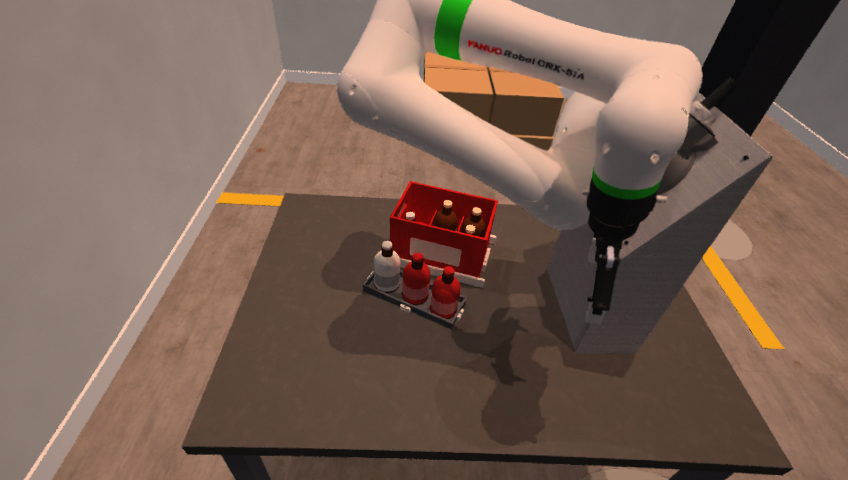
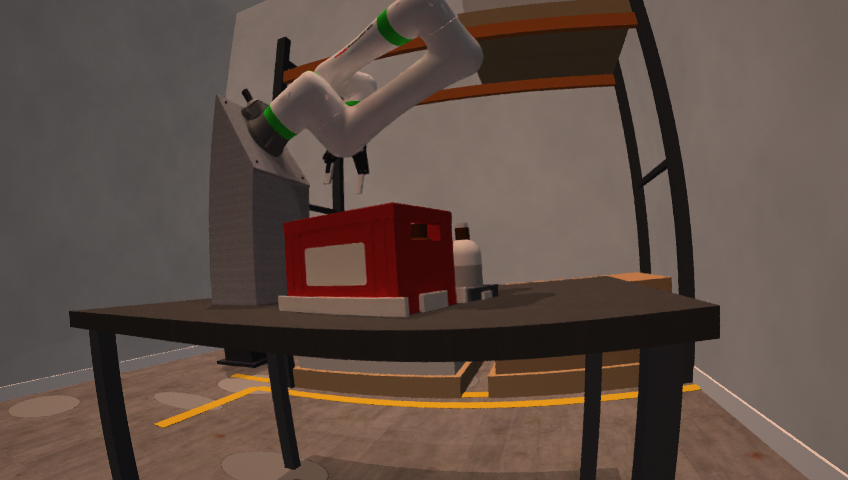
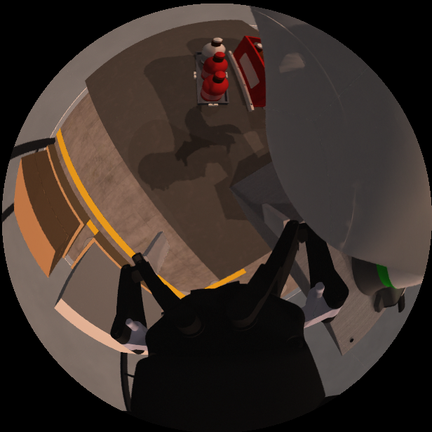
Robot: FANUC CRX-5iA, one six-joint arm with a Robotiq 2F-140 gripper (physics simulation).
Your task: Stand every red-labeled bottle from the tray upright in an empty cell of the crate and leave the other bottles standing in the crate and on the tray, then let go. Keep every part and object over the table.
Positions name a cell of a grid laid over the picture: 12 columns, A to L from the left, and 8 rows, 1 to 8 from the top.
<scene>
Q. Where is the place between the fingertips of my gripper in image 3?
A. At F5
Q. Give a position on a red-labeled bottle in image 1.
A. F5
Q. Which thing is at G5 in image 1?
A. A red-labeled bottle.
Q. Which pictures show my gripper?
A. Image 1, image 2 and image 3: all of them.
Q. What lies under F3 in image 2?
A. My gripper.
</scene>
